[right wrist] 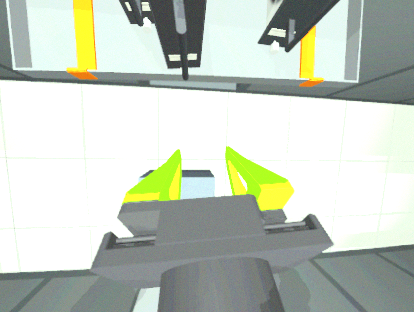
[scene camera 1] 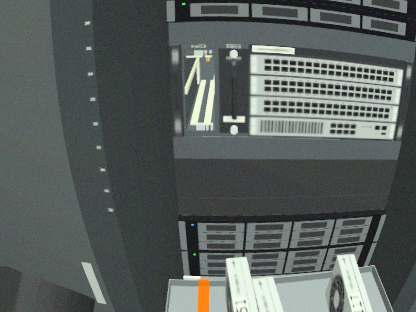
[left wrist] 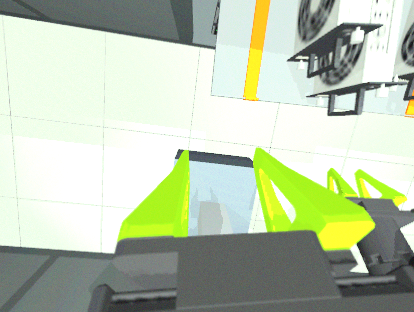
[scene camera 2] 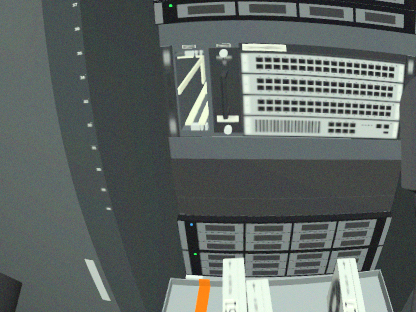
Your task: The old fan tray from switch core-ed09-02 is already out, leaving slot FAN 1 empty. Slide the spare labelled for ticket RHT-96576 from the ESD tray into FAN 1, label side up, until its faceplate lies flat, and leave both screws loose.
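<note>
FAN 1 slot (scene camera 1: 201,90) (scene camera 2: 192,90) is an open bay at the switch's left. A dark fan faceplate (scene camera 1: 234,87) (scene camera 2: 225,90) fills the bay beside it. The ESD tray (scene camera 1: 302,295) (scene camera 2: 295,295) (left wrist: 230,65) (right wrist: 115,40) holds three white fan units: a left one (scene camera 1: 239,280) (scene camera 2: 233,280), a shorter one beside it (scene camera 1: 268,295) (scene camera 2: 258,295), and one at right (scene camera 1: 354,285) (scene camera 2: 348,280). Their ticket numbers are cut off or unreadable. My left gripper (left wrist: 221,155) is open and empty, below the tray in its wrist view. My right gripper (right wrist: 203,152) (left wrist: 343,170) is open and empty, in front of the tray.
White line-card panels (scene camera 1: 325,95) (scene camera 2: 322,95) fill the switch's right side. A drive-bay unit (scene camera 1: 285,235) (scene camera 2: 285,235) sits behind and above the tray. Dark rack sides flank the opening. A dark robot part (scene camera 2: 409,135) shows at scene camera 2's right edge.
</note>
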